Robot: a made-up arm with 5 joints.
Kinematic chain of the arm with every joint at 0, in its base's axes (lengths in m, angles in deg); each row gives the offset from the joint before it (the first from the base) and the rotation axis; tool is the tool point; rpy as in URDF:
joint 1: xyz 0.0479 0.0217 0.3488 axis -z
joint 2: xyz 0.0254 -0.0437 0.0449 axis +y
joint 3: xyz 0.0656 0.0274 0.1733 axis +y
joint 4: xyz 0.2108 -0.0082 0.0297 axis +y
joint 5: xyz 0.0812 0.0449 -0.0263 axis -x
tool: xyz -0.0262 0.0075 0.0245 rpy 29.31 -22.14 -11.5
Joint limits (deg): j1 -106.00..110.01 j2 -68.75..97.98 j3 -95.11..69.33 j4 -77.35..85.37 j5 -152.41..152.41
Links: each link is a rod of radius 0.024 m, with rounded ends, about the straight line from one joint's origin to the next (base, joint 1, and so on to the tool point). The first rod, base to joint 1, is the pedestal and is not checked.
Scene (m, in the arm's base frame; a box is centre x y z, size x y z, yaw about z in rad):
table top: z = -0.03
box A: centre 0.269 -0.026 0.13 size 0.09 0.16 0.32 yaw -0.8
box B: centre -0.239 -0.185 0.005 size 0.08 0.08 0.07 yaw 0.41
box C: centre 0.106 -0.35 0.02 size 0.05 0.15 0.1 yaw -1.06
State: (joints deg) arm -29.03 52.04 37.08 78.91 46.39
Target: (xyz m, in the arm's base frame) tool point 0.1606 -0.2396 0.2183
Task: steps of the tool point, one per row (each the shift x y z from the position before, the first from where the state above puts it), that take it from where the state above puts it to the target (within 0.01 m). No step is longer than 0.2 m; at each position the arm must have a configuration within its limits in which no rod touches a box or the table.
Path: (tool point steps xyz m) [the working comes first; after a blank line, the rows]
Joints at the target: 74.92 57.63 6.71 65.05 35.97
Straight joint move there: touches box A.

1: 0.0900 0.0382 0.1000
2: 0.0268 -0.0025 0.1532
3: -0.0622 -0.0421 0.1523
4: -0.1454 -0.0652 0.0937
5: 0.1377 -0.0388 -0.0671
6: 0.0487 -0.1186 -0.1008
7: -0.0572 -0.1061 -0.1076
8: -0.1101 -0.0308 -0.0919
9: -0.0928 0.0439 -0.0627
10: 0.0423 -0.0273 -0.0330
11: 0.0474 -0.0221 -0.0319
12: 0.0525 -0.0144 -0.0273

